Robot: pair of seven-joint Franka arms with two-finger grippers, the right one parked.
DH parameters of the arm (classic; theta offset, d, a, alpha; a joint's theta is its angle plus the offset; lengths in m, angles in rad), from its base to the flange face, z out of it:
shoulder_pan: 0 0.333 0 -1.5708
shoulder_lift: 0 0 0 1.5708
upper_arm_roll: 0 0.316 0.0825 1.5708
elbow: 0 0 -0.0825 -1.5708
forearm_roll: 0 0.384 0 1.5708
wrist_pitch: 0 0 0.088 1.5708
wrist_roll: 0 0.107 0 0
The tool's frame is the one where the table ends.
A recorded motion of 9 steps. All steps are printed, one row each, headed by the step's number.
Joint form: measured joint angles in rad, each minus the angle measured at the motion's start. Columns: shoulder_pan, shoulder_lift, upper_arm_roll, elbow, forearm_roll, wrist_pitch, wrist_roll.
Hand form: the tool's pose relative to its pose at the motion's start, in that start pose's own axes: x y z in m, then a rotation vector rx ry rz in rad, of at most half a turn. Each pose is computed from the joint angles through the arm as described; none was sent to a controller.
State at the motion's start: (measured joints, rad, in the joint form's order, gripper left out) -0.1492 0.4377 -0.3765 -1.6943 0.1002 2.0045 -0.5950
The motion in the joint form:
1: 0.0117 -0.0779 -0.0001 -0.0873 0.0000 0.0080 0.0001
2: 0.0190 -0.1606 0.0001 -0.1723 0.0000 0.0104 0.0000
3: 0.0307 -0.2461 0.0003 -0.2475 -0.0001 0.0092 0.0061
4: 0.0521 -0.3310 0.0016 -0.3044 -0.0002 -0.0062 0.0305
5: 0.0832 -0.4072 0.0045 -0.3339 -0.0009 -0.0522 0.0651
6: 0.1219 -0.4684 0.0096 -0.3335 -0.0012 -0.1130 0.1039
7: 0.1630 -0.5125 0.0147 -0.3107 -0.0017 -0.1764 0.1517
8: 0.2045 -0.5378 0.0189 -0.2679 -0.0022 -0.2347 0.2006
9: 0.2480 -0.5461 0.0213 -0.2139 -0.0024 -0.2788 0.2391
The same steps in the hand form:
1: -0.0190 -0.0123 -0.0069 0.0250 0.0090 -0.0024
2: -0.0403 -0.0236 -0.0151 0.0524 0.0200 -0.0035
3: -0.0594 -0.0374 -0.0273 0.0762 0.0385 -0.0059
4: -0.0743 -0.0561 -0.0447 0.0987 0.0585 -0.0046
5: -0.0847 -0.0794 -0.0665 0.1245 0.0649 -0.0093
6: -0.0898 -0.1048 -0.0928 0.1448 0.0674 -0.0221
7: -0.0917 -0.1292 -0.1206 0.1573 0.0682 -0.0289
8: -0.0903 -0.1515 -0.1491 0.1606 0.0722 -0.0330
9: -0.0854 -0.1730 -0.1760 0.1555 0.0837 -0.0453

